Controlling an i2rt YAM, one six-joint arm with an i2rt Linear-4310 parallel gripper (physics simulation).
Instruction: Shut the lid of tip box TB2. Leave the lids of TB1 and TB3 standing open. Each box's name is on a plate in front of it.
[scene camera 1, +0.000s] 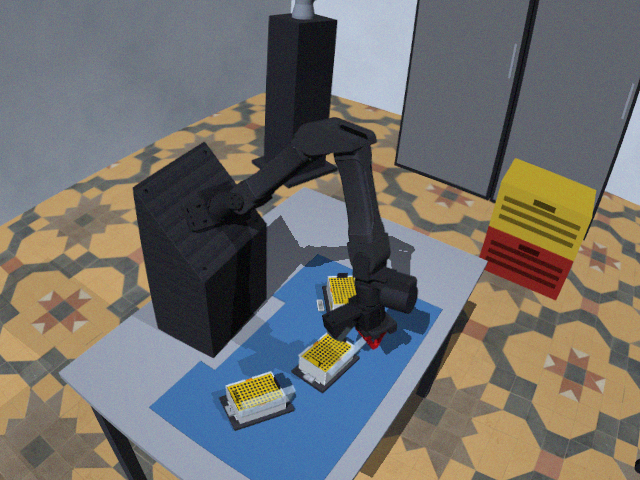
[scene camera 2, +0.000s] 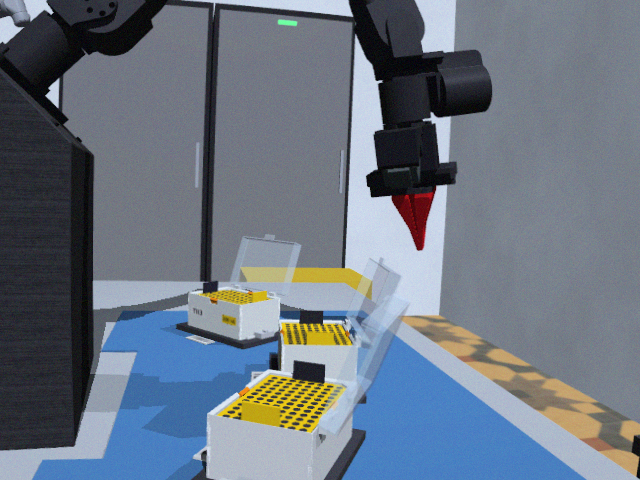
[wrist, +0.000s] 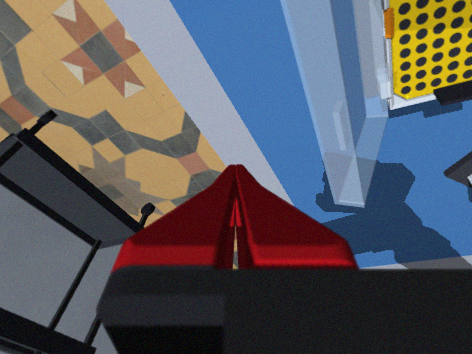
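Seen in the pictures: gripper, fingertip midpoint: (scene camera 1: 374, 348) (scene camera 2: 420, 249) (wrist: 235, 176); arm's base, link origin: (scene camera 1: 216, 210) (scene camera 2: 14, 78).
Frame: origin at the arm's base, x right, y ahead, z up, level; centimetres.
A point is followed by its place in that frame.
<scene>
TB2 (scene camera 1: 326, 356) {x -8.9, y 34.1, z -28.5 cm} (scene camera 2: 317, 357) (wrist: 430, 55) {x -13.3, y 34.3, z -28.5 cm} is the middle white box with a yellow hole grid. Its clear lid (scene camera 1: 361, 343) {x -12.7, y 41.2, z -19.9 cm} (scene camera 2: 373, 289) {x -14.6, y 40.0, z -23.3 cm} (wrist: 320, 95) {x -10.3, y 41.6, z -19.9 cm} stands open, leaning outward. TB1 (scene camera 1: 256, 395) (scene camera 2: 258, 446) is the nearest box in the second scene view; its lid (scene camera 2: 379, 341) {x 19.9, y 39.8, z -20.8 cm} stands open. TB3 (scene camera 1: 342, 290) (scene camera 2: 232, 317) is the far box; its lid (scene camera 2: 268, 258) {x -35.9, y 22.8, z -22.8 cm} stands open. My red-fingered gripper (scene camera 1: 373, 347) {x -12.6, y 45.4, z -17.7 cm} (scene camera 2: 419, 250) {x -12.6, y 45.4, z -17.7 cm} (wrist: 235, 176) {x -12.6, y 45.4, z -17.7 cm} is shut and empty, above and outside TB2's open lid, near the table's long edge. The name plates are not legible.
The boxes stand on a blue mat (scene camera 1: 201, 413) {x 24.7, y 27.2, z -34.2 cm} (scene camera 2: 439, 413) {x -1.7, y 47.5, z -34.2 cm} on a grey table (scene camera 1: 103, 356) {x 38.2, y -3.7, z -34.5 cm}. The arm's dark pedestal (scene camera 1: 175, 279) {x 15.8, y 5.1, z -10.9 cm} (scene camera 2: 41, 289) {x 13.2, y 11.5, z -20.1 cm} stands across the mat. A yellow and red cabinet (scene camera 1: 537, 227) is on the floor. A black-framed object (wrist: 75, 180) shows beyond the table.
</scene>
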